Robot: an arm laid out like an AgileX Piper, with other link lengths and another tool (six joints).
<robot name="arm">
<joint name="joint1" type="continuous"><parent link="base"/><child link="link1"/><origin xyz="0 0 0.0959" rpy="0 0 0"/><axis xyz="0 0 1"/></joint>
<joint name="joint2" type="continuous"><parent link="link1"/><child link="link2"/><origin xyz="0 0 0" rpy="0 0 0"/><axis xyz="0 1 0"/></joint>
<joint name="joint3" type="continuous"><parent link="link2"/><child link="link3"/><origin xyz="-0.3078 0 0.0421" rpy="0 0 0"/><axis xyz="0 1 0"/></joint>
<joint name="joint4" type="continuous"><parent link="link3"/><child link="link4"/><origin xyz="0.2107 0 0.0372" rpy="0 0 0"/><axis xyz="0.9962 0 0.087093"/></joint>
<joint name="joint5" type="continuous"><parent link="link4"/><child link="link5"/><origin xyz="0 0 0" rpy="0 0 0"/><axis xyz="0 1 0"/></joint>
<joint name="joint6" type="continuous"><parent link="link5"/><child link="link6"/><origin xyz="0.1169 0 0.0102" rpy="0 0 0"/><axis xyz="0.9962 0 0.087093"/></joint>
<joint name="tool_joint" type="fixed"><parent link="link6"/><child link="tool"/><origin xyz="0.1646 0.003 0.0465" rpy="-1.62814 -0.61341 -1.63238"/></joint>
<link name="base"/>
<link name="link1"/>
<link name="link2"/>
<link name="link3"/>
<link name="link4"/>
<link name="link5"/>
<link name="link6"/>
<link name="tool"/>
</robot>
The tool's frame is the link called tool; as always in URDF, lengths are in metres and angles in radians. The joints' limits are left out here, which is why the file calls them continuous.
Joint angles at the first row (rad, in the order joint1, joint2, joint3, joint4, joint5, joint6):
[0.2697, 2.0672, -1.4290, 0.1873, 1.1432, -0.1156]
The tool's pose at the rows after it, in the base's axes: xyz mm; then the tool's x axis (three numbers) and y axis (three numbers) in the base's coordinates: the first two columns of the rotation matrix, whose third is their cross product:
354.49, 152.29, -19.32, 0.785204, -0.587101, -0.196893, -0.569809, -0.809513, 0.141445
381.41, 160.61, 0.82, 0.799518, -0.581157, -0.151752, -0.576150, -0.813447, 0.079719
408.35, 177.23, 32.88, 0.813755, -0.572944, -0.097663, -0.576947, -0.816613, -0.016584
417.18, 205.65, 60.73, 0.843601, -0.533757, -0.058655, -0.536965, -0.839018, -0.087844
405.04, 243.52, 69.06, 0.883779, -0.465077, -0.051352, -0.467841, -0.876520, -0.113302
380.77, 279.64, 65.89, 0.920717, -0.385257, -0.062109, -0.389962, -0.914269, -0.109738
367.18, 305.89, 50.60, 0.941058, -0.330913, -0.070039, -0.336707, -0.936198, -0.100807
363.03, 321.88, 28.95, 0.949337, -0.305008, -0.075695, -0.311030, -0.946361, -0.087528
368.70, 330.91, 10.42, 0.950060, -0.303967, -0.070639, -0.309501, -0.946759, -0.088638
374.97, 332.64, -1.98, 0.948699, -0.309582, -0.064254, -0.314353, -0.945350, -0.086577
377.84, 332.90, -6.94, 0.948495, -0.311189, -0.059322, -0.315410, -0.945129, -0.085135
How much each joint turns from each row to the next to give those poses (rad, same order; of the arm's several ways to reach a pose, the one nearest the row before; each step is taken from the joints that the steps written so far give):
[0.0001, 0.0000, -0.0628, -0.0063, 0.0520, -0.0014]
[-0.0001, -0.0022, -0.0905, 0.0018, 0.0152, -0.0007]
[0.0093, -0.0230, -0.0865, 0.0190, 0.0000, 0.0000]
[0.0460, -0.0202, -0.0661, 0.0145, 0.0064, 0.0000]
[0.0797, 0.0000, -0.0267, 0.0105, 0.0024, 0.0000]
[0.0886, 0.0086, -0.0026, 0.0061, 0.0036, 0.0000]
[0.0631, 0.0367, 0.0000, 0.0021, -0.0251, -0.0018]
[0.0364, 0.0507, 0.0001, -0.0018, -0.0378, 0.0000]
[0.0123, 0.0453, -0.0001, 0.0000, -0.0506, 0.0000]
[0.0000, 0.0292, 0.0000, -0.0042, -0.0322, 0.0001]
[0.0000, 0.0113, 0.0001, -0.0041, -0.0136, -0.0001]

